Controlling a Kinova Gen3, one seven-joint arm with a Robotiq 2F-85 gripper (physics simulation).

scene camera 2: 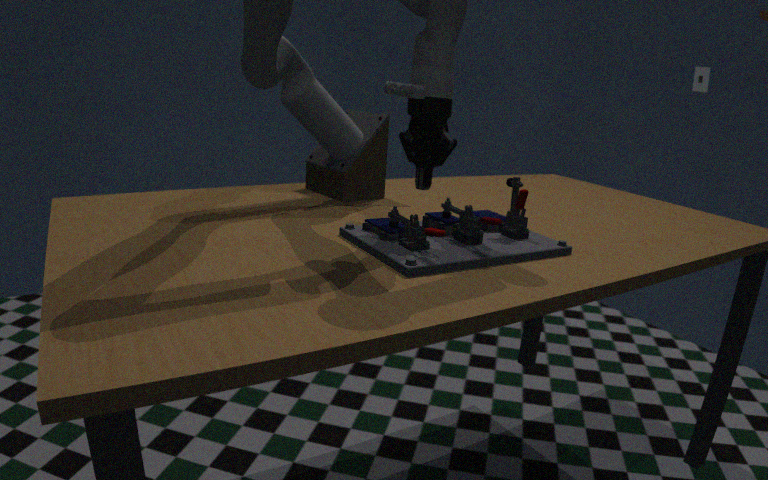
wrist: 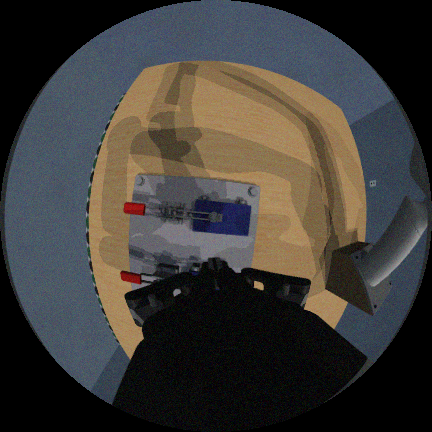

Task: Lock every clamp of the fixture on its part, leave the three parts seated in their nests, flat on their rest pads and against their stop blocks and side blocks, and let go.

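Pixels of known places: gripper, fingertip midpoint: (scene camera 2: 422, 189) (wrist: 213, 264); arm's base, link origin: (scene camera 2: 347, 145) (wrist: 370, 270).
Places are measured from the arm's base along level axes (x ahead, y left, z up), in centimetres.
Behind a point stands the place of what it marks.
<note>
The grey fixture plate (scene camera 2: 487, 252) @(x 51.8, y -8.7, z -10.8 cm) (wrist: 225, 189) @(x 34.3, y -20.7, z -10.8 cm) bears three clamps and three blue parts. The left clamp (scene camera 2: 413, 236) @(x 44.5, y -18.7, z -8.7 cm) (wrist: 172, 212) @(x 42.7, y -17.3, z -6.0 cm) has its arm down on a blue part (scene camera 2: 373, 224) @(x 33.7, y -18.2, z -9.4 cm) (wrist: 236, 228) @(x 33.2, y -14.1, z -9.2 cm) and its red handle (scene camera 2: 434, 232) @(x 49.9, y -19.5, z -6.6 cm) (wrist: 134, 209) @(x 48.7, y -18.2, z -6.5 cm) lying low. The middle clamp (scene camera 2: 467, 227) @(x 46.4, y -8.1, z -8.0 cm) has its arm down over a second part (scene camera 2: 436, 216) @(x 37.7, y -6.8, z -8.2 cm); its red handle (scene camera 2: 491, 220) @(x 51.7, y -8.6, z -5.5 cm) (wrist: 131, 277) @(x 50.5, y -7.8, z -5.5 cm) also lies low. The right clamp (scene camera 2: 515, 224) @(x 48.2, y 3.0, z -8.3 cm) stands with arm and red handle (scene camera 2: 522, 199) @(x 48.6, y 3.6, z -3.6 cm) upright beside the third part (scene camera 2: 489, 214) @(x 39.4, y 6.3, z -8.7 cm). My gripper (scene camera 2: 423, 187) @(x 37.5, y -10.7, z -3.0 cm) (wrist: 213, 264) @(x 37.5, y -10.7, z -3.0 cm) is shut, empty, above the plate. Seating contacts are too small to tell.
The fixture lies on the wooden table (scene camera 2: 198, 316) @(x 49.0, y -55.8, z -12.3 cm) (wrist: 250, 95) @(x 24.5, y -47.3, z -12.3 cm). The arm's base mount (scene camera 2: 351, 175) @(x 5.7, y -2.6, z -6.2 cm) (wrist: 352, 272) @(x 5.8, y -0.6, z -3.5 cm) stands at the table's back. The gripper body hides the plate's lower part in the wrist view. Arm shadows cross the table.
</note>
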